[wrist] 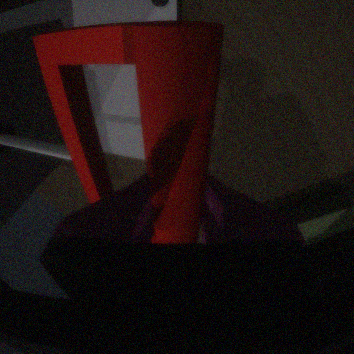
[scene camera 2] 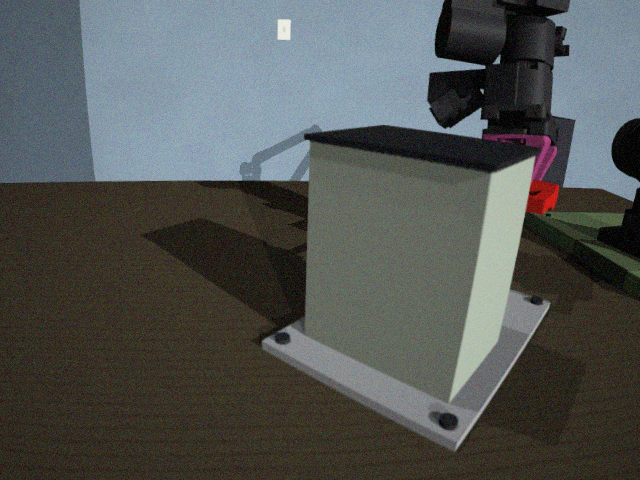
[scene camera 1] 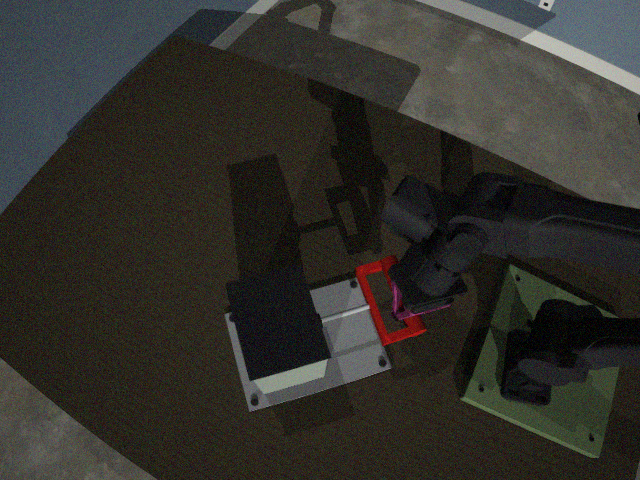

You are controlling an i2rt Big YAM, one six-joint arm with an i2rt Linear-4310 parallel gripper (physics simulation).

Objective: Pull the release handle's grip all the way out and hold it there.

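Note:
The red rectangular grip (scene camera 1: pixel 375 313) (scene camera 2: pixel 543 196) (wrist: pixel 177 100) is a frame standing out from the box on a pale rod (scene camera 1: pixel 345 314). The box, with a black top (scene camera 1: pixel 281 325) (scene camera 2: pixel 413 147) and pale green sides (scene camera 2: pixel 392 263), stands on a grey base plate (scene camera 1: pixel 356 361) (scene camera 2: pixel 361 382). My gripper (scene camera 1: pixel 403 315) (wrist: pixel 176 177), with magenta fingers, is shut on the grip's outer bar, the one away from the box. The fingertips are dark in the wrist view. In the second scene view the box hides the rod and most of the grip.
A green base (scene camera 1: pixel 542 434) (scene camera 2: pixel 578 222) with the black foot of an arm on it is right of the grip. Dark bolts (scene camera 1: pixel 382 360) (scene camera 2: pixel 447 421) stand up at the base plate's corners. The arm reaches in from the right above the brown table (scene camera 1: pixel 129 232) (scene camera 2: pixel 129 361).

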